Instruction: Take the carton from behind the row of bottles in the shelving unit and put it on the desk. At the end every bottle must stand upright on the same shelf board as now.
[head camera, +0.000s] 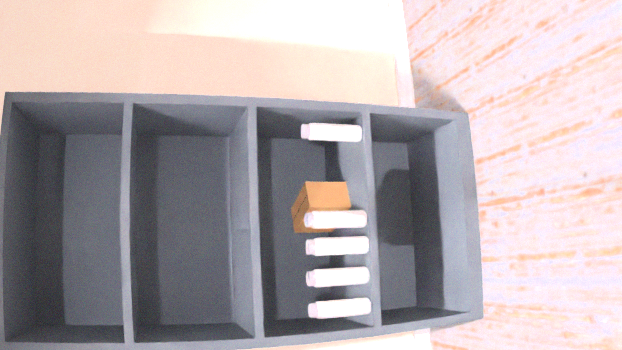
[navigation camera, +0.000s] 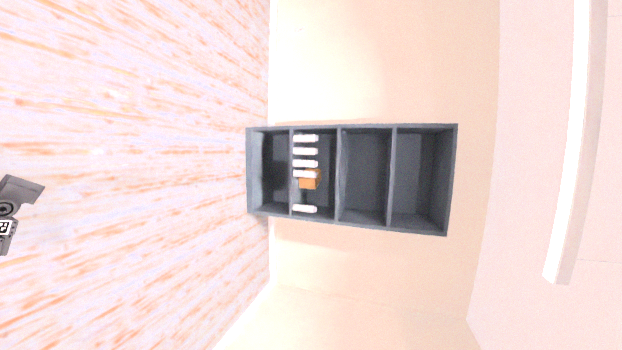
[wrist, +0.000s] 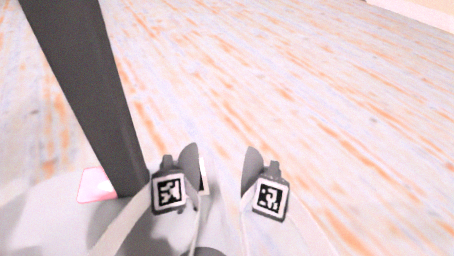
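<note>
The grey shelving unit shows sideways in the head and navigation views. Several white bottles stand upright in a row on its second board from the bottom. A lone bottle stands at the row's right end, a wide gap from the others. The orange-brown carton stands behind the row, partly in that gap and partly hidden by the nearest bottle. My gripper is open and empty over the floor, away from the unit. The desk does not show.
The unit stands against a beige wall. The wood-patterned floor lies in front of it. A dark mast and part of my pale base show beside the gripper in the wrist view.
</note>
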